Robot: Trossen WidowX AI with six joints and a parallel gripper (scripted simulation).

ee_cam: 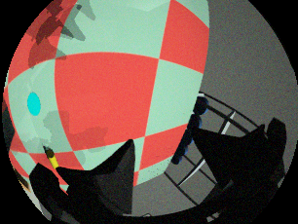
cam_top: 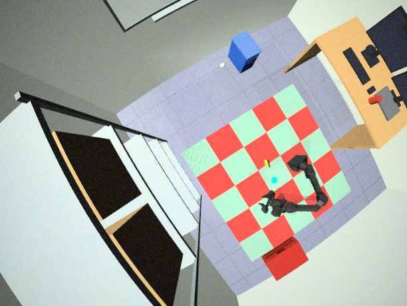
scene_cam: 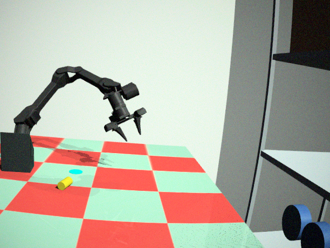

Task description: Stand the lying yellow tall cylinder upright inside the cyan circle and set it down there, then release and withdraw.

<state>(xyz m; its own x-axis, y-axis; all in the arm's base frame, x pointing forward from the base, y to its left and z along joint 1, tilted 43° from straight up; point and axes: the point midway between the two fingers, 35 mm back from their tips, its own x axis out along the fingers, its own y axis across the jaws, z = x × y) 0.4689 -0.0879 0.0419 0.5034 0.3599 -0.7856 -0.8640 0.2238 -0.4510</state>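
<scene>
Right now my gripper tip is 290 mm past the yellow tall cylinder, 150 mm above it and 140 mm to the left of it. Round my gripper tip: cyan circle 240 mm behind, 170 mm below, 40 mm to the left.
</scene>
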